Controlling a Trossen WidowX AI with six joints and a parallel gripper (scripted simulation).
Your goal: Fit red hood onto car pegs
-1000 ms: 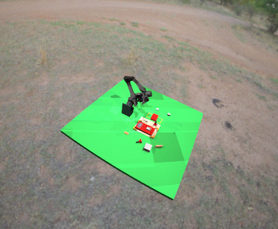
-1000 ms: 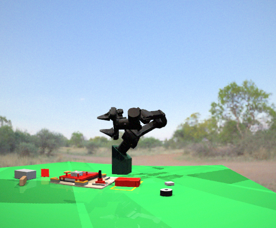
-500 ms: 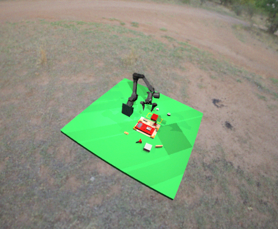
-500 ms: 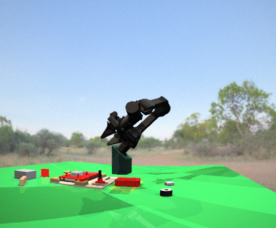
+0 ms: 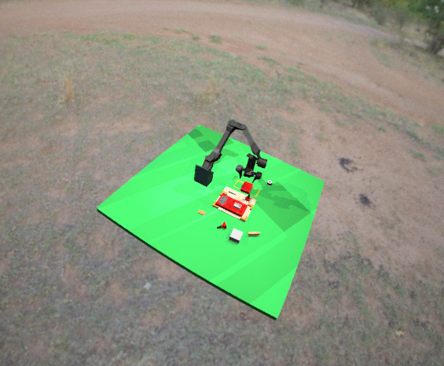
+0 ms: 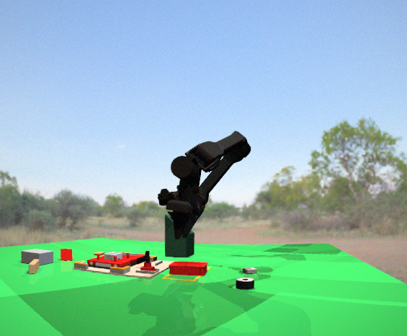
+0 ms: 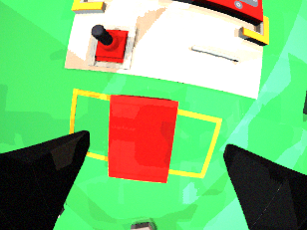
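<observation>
My gripper tip is now 1 cm short of the red hood, 3 cm to the right of it and 8 cm above it. Also, from my gripper tip: grey engine block 4 cm ahead, 19 cm to the right, 7 cm below; then pale jig 1 cm ahead, 17 cm to the right, 8 cm below; then small grey block 2 cm behind, 19 cm to the left, 9 cm below.
</observation>
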